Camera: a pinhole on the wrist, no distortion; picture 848 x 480 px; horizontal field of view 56.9 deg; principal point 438.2 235.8 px. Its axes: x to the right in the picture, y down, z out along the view. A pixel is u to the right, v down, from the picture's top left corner.
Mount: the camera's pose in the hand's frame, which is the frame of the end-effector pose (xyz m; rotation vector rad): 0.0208 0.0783 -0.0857 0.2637 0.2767 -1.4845
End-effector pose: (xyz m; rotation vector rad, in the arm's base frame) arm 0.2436 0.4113 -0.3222 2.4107 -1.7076 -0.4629
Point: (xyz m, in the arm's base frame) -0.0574 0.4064 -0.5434
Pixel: outside the picture
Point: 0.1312 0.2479 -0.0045
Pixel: behind the camera
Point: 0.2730 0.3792 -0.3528
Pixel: 810 333
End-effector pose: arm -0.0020 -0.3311 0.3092 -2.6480 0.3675 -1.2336
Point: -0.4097 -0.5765 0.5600
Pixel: behind the camera
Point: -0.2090 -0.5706 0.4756
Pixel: behind the camera
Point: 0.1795 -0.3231 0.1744
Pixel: 346 207
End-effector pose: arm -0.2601 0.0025 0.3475 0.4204 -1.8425 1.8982
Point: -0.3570 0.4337 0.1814
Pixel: behind the camera
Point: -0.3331 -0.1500 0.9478
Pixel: outside the picture
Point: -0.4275 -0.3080 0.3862
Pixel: 221 444
